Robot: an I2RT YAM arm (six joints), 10 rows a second.
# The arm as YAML. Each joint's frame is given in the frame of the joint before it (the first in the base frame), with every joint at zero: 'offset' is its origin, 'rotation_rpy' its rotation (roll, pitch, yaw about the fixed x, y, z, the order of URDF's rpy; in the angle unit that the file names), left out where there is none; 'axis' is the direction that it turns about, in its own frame. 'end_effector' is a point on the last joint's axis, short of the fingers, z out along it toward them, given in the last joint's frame.
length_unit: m
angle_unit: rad
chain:
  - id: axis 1
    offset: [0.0, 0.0, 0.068]
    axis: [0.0, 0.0, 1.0]
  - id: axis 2
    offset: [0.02, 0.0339, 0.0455]
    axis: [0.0, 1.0, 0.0]
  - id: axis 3
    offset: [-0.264, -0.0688, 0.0]
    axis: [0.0, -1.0, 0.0]
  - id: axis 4
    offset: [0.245, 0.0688, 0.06]
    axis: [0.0, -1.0, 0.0]
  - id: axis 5
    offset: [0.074, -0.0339, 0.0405]
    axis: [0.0, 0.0, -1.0]
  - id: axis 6
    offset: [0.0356, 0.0, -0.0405]
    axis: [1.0, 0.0, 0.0]
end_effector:
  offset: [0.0, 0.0, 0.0]
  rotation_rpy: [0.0, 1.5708, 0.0]
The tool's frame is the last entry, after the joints.
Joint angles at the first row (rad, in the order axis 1, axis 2, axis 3, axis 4, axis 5, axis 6):
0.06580, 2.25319, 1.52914, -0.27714, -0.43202, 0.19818
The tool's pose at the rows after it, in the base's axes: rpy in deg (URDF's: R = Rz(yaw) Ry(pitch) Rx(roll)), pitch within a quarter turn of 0, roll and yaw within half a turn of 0; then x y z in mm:
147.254, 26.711, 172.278, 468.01, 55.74, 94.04
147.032, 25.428, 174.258, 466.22, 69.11, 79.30
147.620, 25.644, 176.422, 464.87, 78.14, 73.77
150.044, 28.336, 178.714, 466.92, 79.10, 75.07
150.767, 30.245, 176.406, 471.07, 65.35, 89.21
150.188, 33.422, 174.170, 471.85, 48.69, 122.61
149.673, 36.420, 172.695, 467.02, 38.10, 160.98
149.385, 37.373, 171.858, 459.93, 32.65, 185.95
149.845, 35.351, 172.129, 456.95, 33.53, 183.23
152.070, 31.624, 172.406, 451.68, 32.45, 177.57
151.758, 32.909, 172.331, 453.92, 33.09, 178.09
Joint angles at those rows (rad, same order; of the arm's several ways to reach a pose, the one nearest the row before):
0.08488, 2.29975, 1.52955, -0.22565, -0.46178, 0.21917
0.11273, 2.33406, 1.52915, -0.21344, -0.47321, 0.21611
0.13218, 2.34702, 1.52913, -0.20732, -0.47207, 0.19704
0.13561, 2.34626, 1.53026, -0.18862, -0.44270, 0.15392
0.10738, 2.31688, 1.53410, -0.18788, -0.41906, 0.16079
0.07228, 2.24060, 1.53412, -0.20886, -0.41905, 0.15888
0.05053, 2.14982, 1.53412, -0.24777, -0.41829, 0.15659
0.03948, 2.08647, 1.53409, -0.29355, -0.41868, 0.15773
0.04176, 2.08650, 1.53300, -0.32753, -0.41716, 0.15964
0.04177, 2.08877, 1.53294, -0.39463, -0.39083, 0.16041
0.04291, 2.09104, 1.53256, -0.36909, -0.39159, 0.16040

